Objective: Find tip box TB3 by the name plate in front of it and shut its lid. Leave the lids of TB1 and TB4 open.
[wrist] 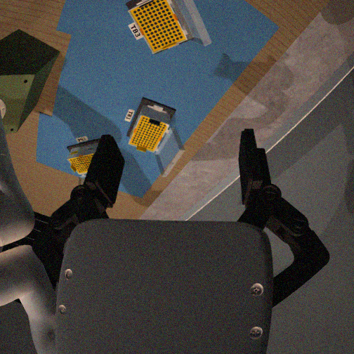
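Note:
Tip box TB3 [159, 26] is at the top of the wrist view, with yellow rack and name plate [135, 31] on its left; its pale lid [199, 25] stands open on the right side. Tip box TB1 [149, 131] is near the middle, its name plate [129, 115] at its upper left and its lid [173, 159] open at the lower right. A third tip box [81, 162] is at the lower left, partly hidden by the left finger; its plate [82, 139] is too small to read surely. My gripper [176, 144] is open and empty, above and apart from the boxes.
The boxes stand on a blue mat [95, 60] on a wooden table [30, 12]. A green open container [19, 92] is at the left edge. A pale, smooth object [12, 200] shows at the lower left. The table edge runs diagonally at the right.

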